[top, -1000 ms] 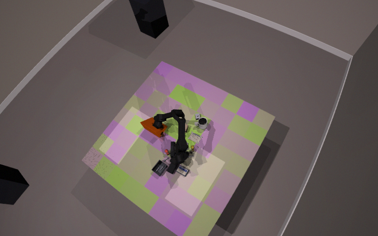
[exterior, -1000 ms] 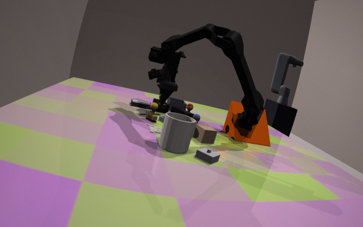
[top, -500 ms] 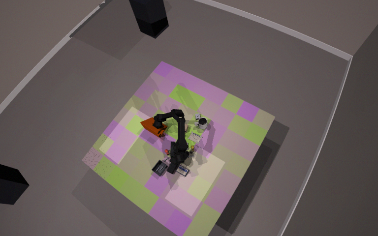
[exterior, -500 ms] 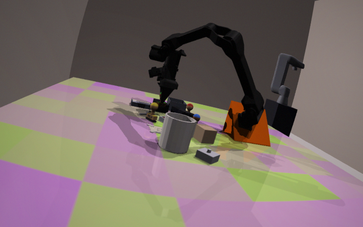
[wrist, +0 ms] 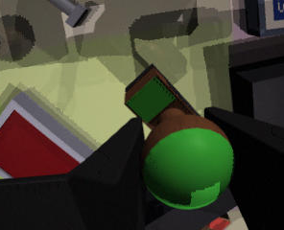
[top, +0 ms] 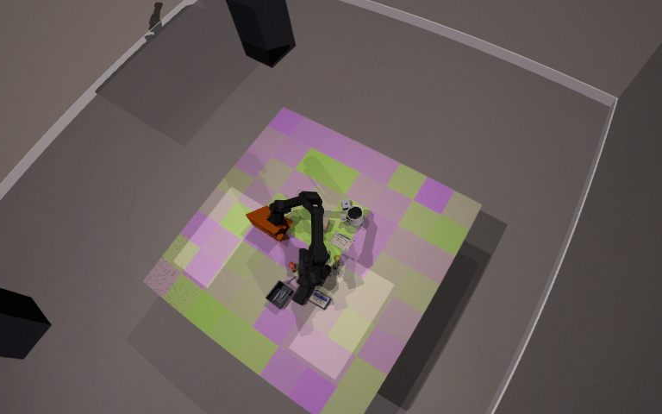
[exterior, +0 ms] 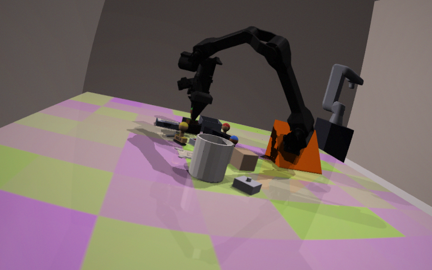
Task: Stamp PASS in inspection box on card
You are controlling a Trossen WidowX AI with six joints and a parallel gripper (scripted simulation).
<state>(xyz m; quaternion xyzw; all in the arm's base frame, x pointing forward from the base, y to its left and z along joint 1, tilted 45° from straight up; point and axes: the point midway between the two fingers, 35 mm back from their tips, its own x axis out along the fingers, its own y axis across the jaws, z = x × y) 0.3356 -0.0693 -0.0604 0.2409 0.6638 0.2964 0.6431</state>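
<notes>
Right now the red ink pad is 9 cm to the left of my gripper tip, 5 cm below it and 5 cm behind it. From my gripper tip the other things lie so: green-knobbed stamp right at my gripper tip; then dark block 10 cm behind, 4 cm below, 1 cm to the left; then yellow-knobbed stamp 12 cm to the left, 4 cm below, 3 cm ahead.
</notes>
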